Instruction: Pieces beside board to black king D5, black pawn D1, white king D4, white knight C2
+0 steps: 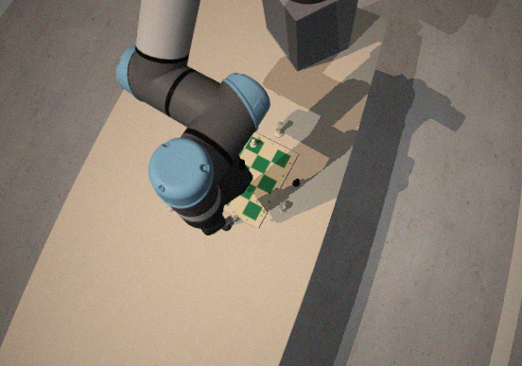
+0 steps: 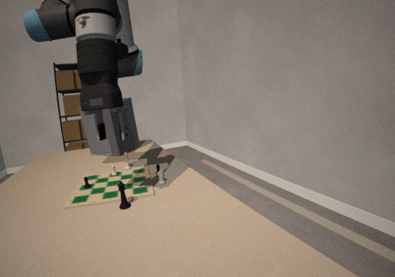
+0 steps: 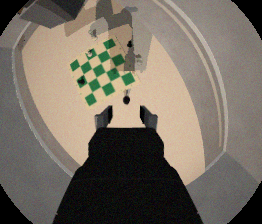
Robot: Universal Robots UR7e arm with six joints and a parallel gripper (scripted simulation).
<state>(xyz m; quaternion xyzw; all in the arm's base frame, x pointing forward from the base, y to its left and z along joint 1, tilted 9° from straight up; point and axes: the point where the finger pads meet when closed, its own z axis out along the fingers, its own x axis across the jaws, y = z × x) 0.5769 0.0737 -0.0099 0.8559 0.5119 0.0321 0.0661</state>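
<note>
Now: the black king 14 cm below my hand. From my hand the other things lie so: board 14 cm behind, 3 cm to the right, 17 cm below; small white piece 22 cm behind, 4 cm to the right, 16 cm below; white knight 10 cm behind, 10 cm to the left, 16 cm below.
</note>
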